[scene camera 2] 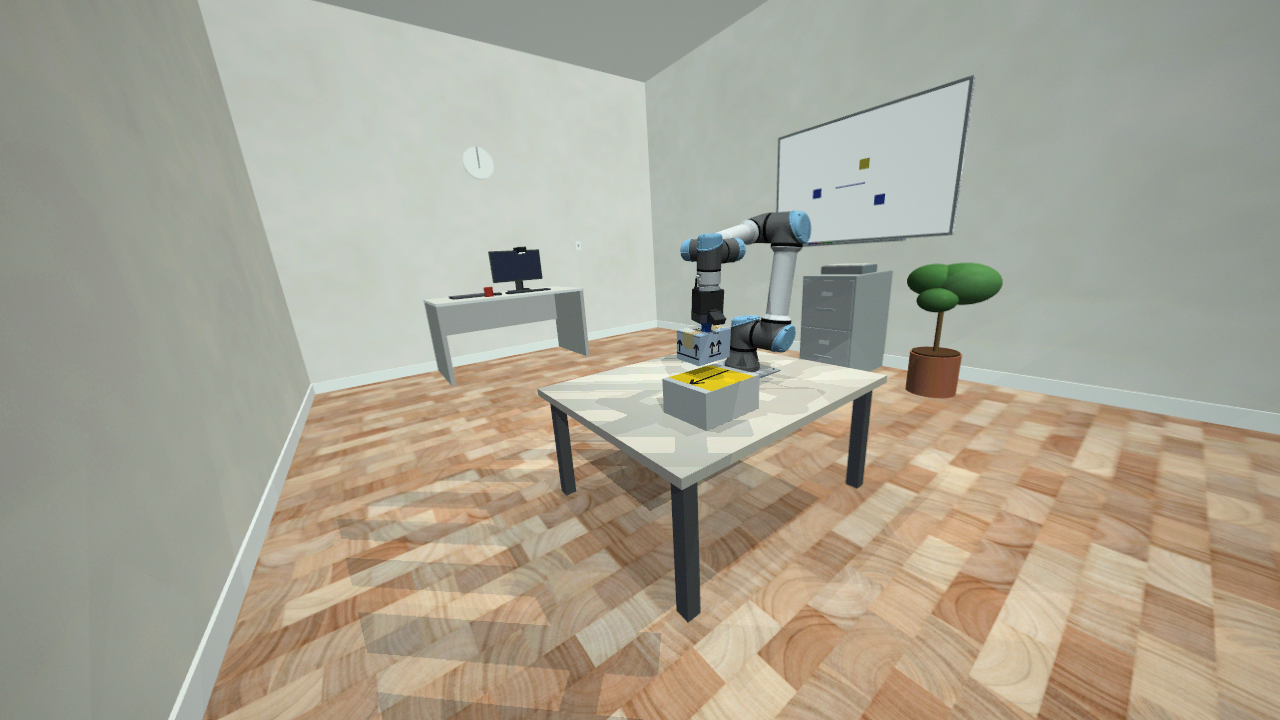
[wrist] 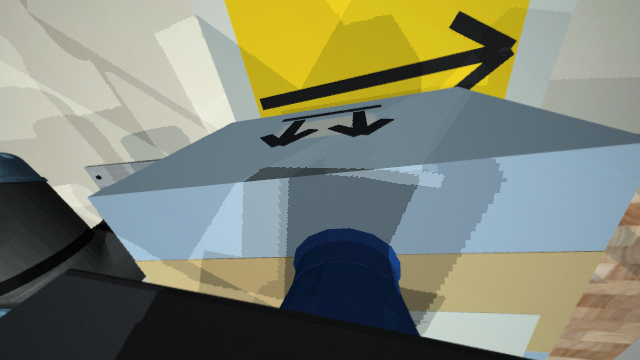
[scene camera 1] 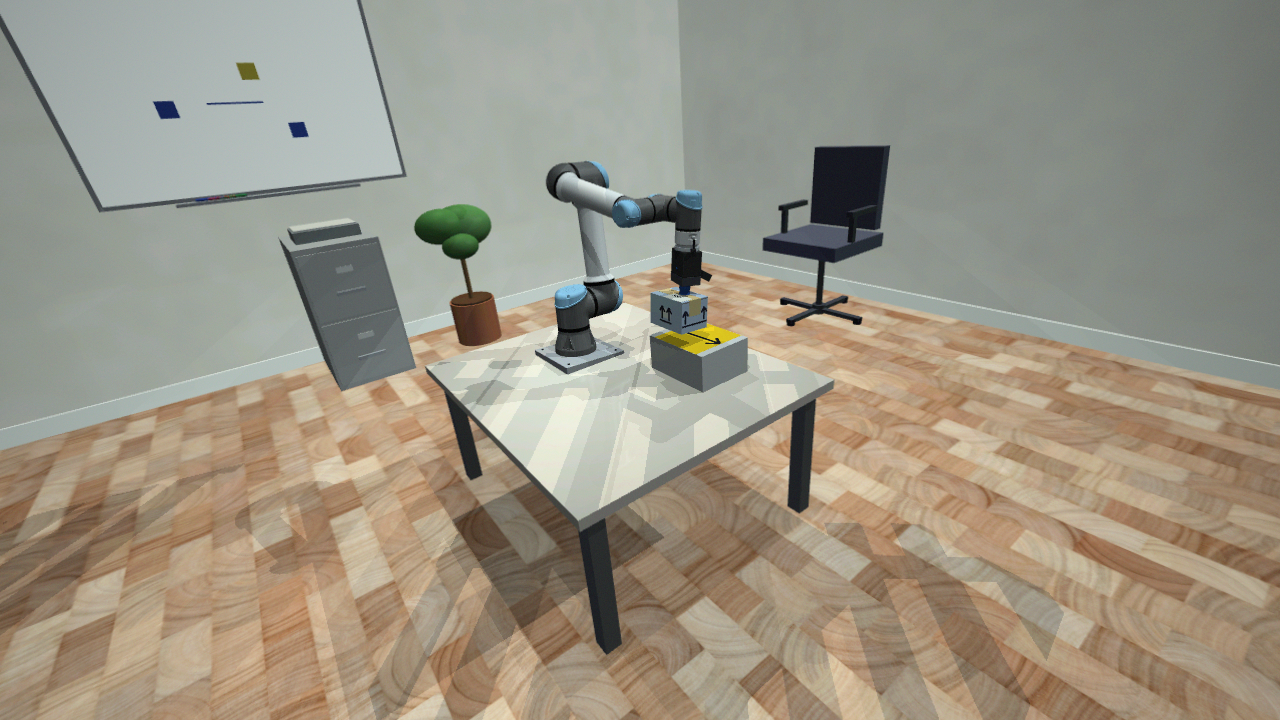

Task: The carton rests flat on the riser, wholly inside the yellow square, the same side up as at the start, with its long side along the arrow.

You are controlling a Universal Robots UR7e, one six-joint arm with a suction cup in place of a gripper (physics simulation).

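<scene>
The light-blue carton (scene camera 1: 677, 313) (scene camera 2: 700, 345) (wrist: 450, 200) with a tan tape band hangs level from my blue suction cup (scene camera 1: 684, 289) (scene camera 2: 706, 327) (wrist: 345, 242), which is on its top face. Its printed side arrows point up. It is in the air, near the rear part of the grey riser (scene camera 1: 698, 367) (scene camera 2: 707, 407) and higher than its top. The yellow square (scene camera 1: 729, 334) (scene camera 2: 720, 382) (wrist: 375, 40) shows largely beside the carton in the wrist view. There the black arrow (wrist: 375, 77) runs roughly parallel to the carton's long side, at a slight angle. The carton's underside is hidden.
The riser stands on the pale table (scene camera 1: 572, 447) (scene camera 2: 617, 411). The arm's base plate (scene camera 1: 580, 356) is beside it on the table. A filing cabinet (scene camera 1: 349, 304) (scene camera 2: 827, 313), a potted plant (scene camera 1: 474, 317) (scene camera 2: 933, 371) and an office chair (scene camera 1: 823, 241) stand away from the table.
</scene>
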